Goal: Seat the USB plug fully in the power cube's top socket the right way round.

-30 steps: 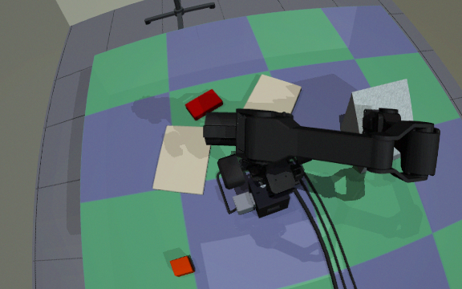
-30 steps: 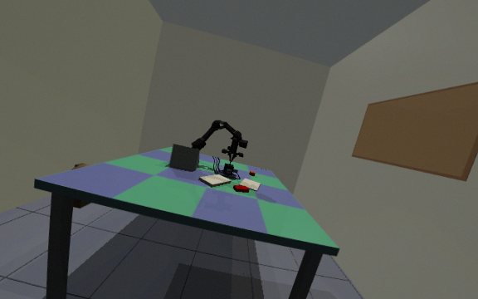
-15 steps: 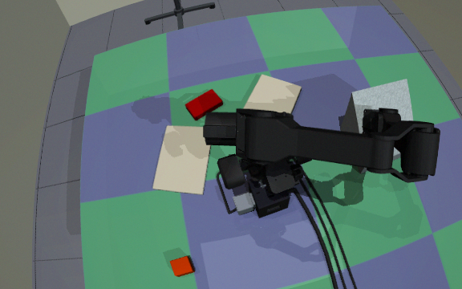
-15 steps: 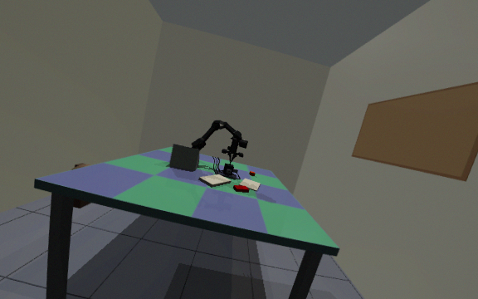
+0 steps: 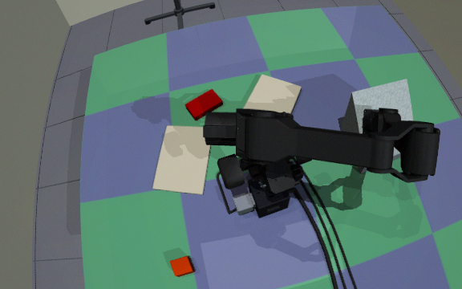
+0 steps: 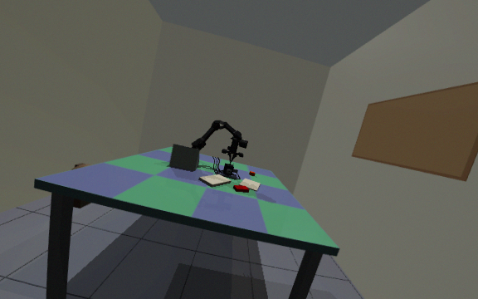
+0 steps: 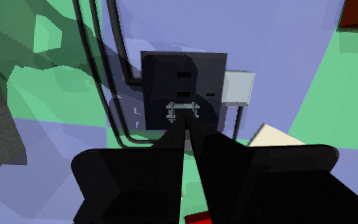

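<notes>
Now: the grey USB plug 20 mm below my gripper tip. Also, from my gripper tip: red block: 150 mm ahead, 290 mm to the right, 90 mm below; orange block: 220 mm ahead, 180 mm to the left, 90 mm below; metal-framed socket: 30 mm below.
</notes>
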